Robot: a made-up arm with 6 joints.
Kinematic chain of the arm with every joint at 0, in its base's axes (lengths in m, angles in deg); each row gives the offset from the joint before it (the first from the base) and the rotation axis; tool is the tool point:
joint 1: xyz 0 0 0.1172 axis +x
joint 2: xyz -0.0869 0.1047 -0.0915 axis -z
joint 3: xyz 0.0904 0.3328 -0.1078 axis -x
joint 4: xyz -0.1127 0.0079 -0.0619 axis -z
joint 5: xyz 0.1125 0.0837 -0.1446 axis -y
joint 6: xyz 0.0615 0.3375 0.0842 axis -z
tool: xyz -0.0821 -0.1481 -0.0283
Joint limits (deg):
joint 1: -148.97..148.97
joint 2: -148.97..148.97
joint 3: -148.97..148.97
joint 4: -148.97..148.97
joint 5: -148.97..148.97
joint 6: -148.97..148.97
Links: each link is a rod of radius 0.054 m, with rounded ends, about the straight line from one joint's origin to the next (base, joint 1, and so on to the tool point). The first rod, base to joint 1, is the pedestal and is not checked.
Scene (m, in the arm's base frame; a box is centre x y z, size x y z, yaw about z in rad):
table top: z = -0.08
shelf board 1: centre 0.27 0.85 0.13 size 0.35 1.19 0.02 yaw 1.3
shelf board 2: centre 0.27 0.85 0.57 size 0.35 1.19 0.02 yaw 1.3
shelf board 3: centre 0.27 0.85 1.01 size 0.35 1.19 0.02 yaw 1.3
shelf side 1: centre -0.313 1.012 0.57 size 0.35 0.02 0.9 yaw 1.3
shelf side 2: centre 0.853 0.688 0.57 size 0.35 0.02 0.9 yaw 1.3
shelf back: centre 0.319 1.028 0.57 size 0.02 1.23 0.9 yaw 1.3
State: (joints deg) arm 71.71 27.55 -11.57 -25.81 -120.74 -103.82
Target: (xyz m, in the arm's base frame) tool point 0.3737 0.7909 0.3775
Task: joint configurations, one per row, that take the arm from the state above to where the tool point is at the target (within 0.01 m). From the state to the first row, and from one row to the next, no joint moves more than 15 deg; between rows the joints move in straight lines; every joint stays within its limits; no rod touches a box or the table.
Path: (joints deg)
1: 73.04 33.75 -22.99 -13.55 -127.80 -106.71
2: 74.36 39.94 -34.40 -1.29 -134.85 -109.61
3: 75.69 46.14 -45.82 10.96 -141.91 -112.50
4: 77.02 52.34 -57.23 23.22 -148.97 -115.39
5: 65.09 56.27 -52.80 18.49 -148.97 -104.41
6: 53.15 60.21 -48.37 13.76 -148.97 -93.43
7: 41.22 64.14 -43.94 9.03 -148.97 -82.45
8: 48.89 59.27 -29.26 0.63 -140.57 -81.86
9: 56.56 54.40 -14.57 -7.76 -132.16 -81.26
10: 64.23 49.53 0.12 -16.15 -123.76 -80.67

